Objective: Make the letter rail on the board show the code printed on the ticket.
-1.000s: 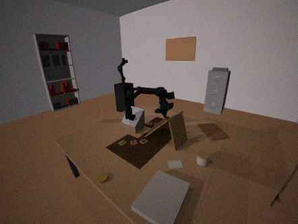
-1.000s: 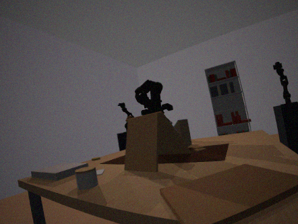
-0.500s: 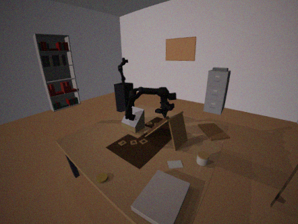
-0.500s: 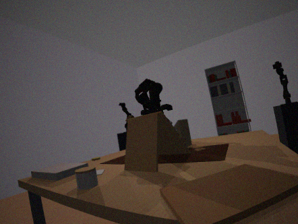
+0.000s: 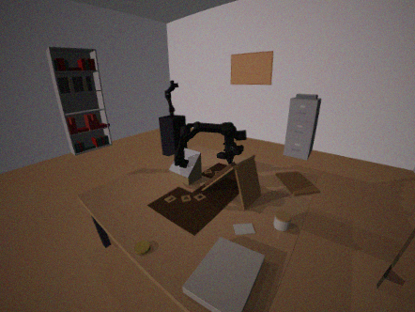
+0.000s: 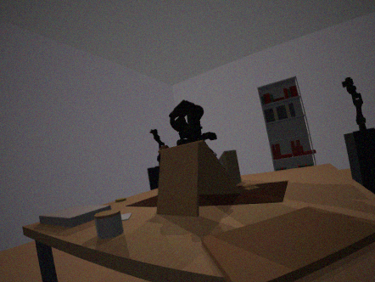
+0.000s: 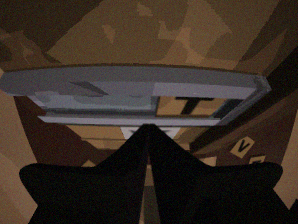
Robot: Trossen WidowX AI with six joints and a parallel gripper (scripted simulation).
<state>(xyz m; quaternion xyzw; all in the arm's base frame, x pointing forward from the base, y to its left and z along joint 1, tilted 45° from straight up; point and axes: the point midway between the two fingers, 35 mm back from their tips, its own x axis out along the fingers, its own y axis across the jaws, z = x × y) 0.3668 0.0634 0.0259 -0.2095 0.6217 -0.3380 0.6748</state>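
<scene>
Now: the tile marked t 1 cm ahead of my gripper tip, 4 cm to the right of it and 2 cm below it. The rest, counted from my gripper tip: tile marked e: 19 cm behind, 18 cm to the left, 19 cm below; then dark mat: 16 cm behind, 4 cm to the right, 19 cm below; then white ticket: 5 cm behind, 9 cm below.
</scene>
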